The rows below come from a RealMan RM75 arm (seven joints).
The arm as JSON. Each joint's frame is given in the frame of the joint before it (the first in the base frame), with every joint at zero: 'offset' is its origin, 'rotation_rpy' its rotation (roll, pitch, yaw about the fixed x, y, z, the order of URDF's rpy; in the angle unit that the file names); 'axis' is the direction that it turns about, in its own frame. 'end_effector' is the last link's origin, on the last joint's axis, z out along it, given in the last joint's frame.
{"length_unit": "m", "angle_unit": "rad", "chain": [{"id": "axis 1", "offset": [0.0, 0.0, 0.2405], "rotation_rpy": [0.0, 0.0, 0.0], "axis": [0.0, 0.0, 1.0]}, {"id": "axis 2", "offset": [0.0, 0.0, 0.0], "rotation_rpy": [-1.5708, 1.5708, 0.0], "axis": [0.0, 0.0, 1.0]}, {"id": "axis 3", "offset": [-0.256, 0.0, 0.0], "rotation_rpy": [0.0, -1.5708, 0.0], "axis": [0.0, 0.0, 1.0]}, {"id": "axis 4", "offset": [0.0, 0.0, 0.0], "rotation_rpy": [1.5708, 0.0, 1.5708], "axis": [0.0, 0.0, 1.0]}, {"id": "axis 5", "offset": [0.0, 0.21, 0.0], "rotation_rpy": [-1.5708, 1.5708, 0.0], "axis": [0.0, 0.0, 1.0]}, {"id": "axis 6", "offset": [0.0, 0.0, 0.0], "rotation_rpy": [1.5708, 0.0, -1.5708], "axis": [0.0, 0.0, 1.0]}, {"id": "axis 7", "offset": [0.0, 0.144, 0.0], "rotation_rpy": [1.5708, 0.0, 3.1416], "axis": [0.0, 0.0, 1.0]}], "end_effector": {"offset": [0.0, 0.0, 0.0], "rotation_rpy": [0.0, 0.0, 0.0]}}
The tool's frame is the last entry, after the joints.
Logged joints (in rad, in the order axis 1, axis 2, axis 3, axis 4, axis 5, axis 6, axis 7), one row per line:
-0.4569 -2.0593 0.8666 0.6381 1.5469 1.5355 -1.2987
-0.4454 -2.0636 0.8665 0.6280 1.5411 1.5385 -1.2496
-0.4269 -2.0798 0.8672 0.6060 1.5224 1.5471 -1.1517
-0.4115 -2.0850 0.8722 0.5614 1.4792 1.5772 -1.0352
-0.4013 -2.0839 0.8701 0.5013 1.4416 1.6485 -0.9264
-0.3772 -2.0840 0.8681 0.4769 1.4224 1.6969 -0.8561
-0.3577 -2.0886 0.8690 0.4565 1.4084 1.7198 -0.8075
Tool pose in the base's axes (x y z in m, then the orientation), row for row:
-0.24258 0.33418 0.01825 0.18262 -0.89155 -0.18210 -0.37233
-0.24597 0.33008 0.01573 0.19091 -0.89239 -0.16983 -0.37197
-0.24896 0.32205 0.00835 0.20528 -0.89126 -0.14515 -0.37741
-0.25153 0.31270 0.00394 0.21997 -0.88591 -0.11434 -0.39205
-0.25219 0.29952 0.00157 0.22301 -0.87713 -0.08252 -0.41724
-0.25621 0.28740 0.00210 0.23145 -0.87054 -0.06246 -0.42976
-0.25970 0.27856 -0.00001 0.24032 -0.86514 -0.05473 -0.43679
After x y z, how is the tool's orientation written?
As a quaternion, w x y z.
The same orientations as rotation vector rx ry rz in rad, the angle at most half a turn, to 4 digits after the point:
-2.5157 -0.5138 -1.0506
-2.5068 -0.4771 -1.0449
-2.4844 -0.4046 -1.0520
-2.4502 -0.3162 -1.0843
-2.4221 -0.2279 -1.1521
-2.3932 -0.1717 -1.1815
-2.3674 -0.1498 -1.1952

